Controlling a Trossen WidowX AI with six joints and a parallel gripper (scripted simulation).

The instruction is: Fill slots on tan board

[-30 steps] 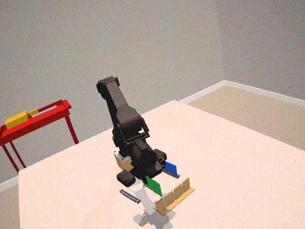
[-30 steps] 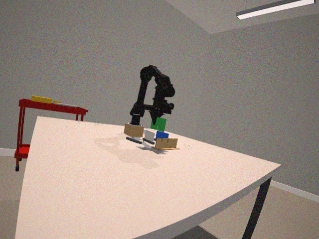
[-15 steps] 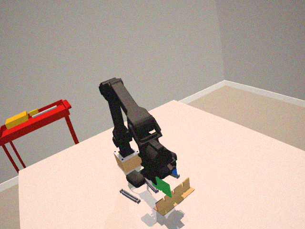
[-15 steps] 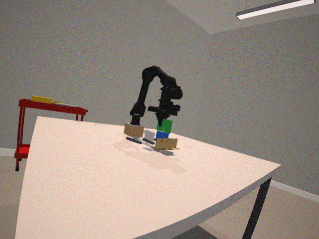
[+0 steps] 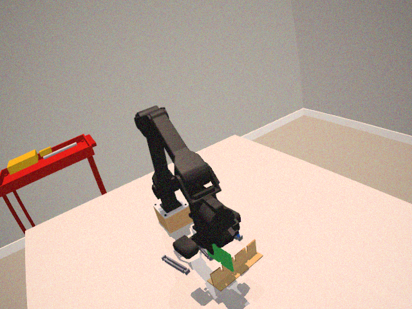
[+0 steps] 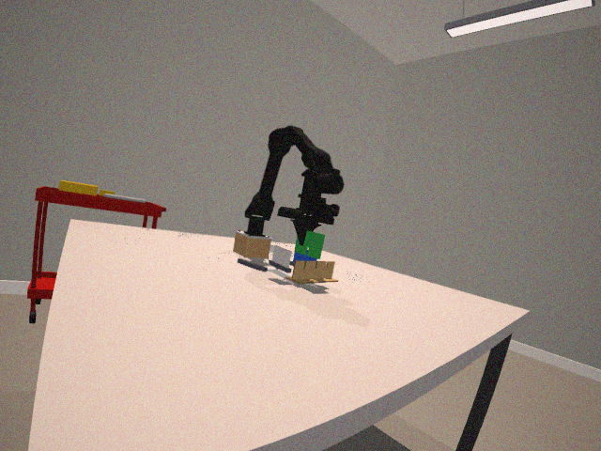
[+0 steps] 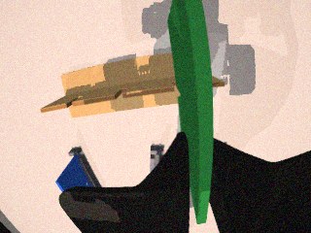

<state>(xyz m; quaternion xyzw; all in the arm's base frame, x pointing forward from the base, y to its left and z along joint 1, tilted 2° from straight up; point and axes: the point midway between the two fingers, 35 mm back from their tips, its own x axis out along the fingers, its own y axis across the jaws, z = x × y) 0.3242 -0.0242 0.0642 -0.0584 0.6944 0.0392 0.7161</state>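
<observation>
Now: gripper tip 8 cm above the tan board, 5 cm to the right of it and 2 cm short of it. Round my gripper tip: green board: 2 cm ahead; blue board: 13 cm to the left, 13 cm behind, 7 cm below; white board: 12 cm behind, 7 cm below, 2 cm to the left.
</observation>
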